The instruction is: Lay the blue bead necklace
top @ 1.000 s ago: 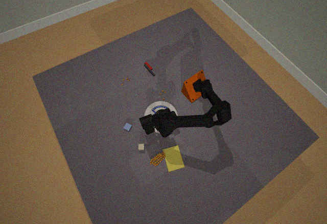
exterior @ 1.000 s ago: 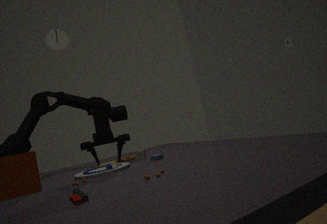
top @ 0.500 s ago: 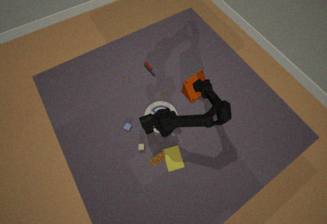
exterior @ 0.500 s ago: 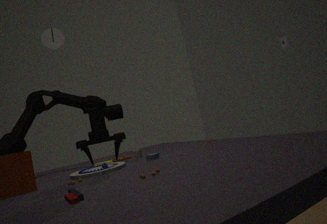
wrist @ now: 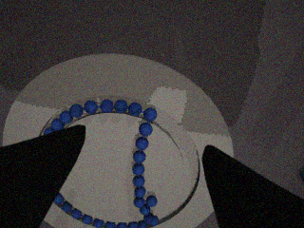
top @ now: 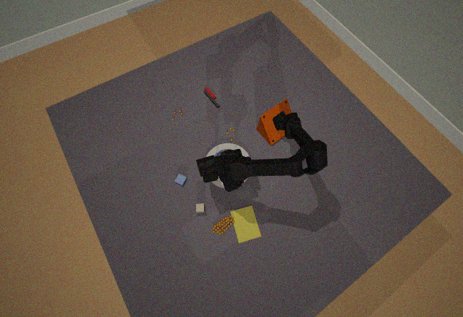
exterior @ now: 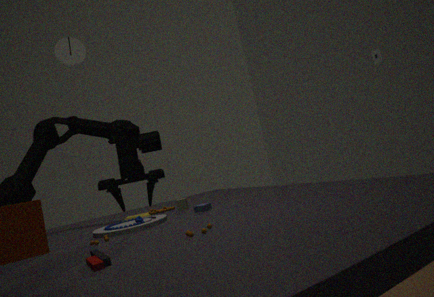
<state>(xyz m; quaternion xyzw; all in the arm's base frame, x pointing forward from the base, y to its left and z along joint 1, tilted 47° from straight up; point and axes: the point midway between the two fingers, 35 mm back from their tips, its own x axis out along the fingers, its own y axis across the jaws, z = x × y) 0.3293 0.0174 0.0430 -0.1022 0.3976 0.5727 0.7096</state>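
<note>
Right now my gripper tip is 40 mm to the left of the round white bead board, 40 mm past it and 30 mm above it. Also, from my gripper tip: cream cube: 160 mm ahead, 30 mm to the left, 20 mm below; yellow sheet: 190 mm to the left, 60 mm ahead, 40 mm below; light blue cube: 150 mm ahead, 110 mm to the right, 30 mm below.
</note>
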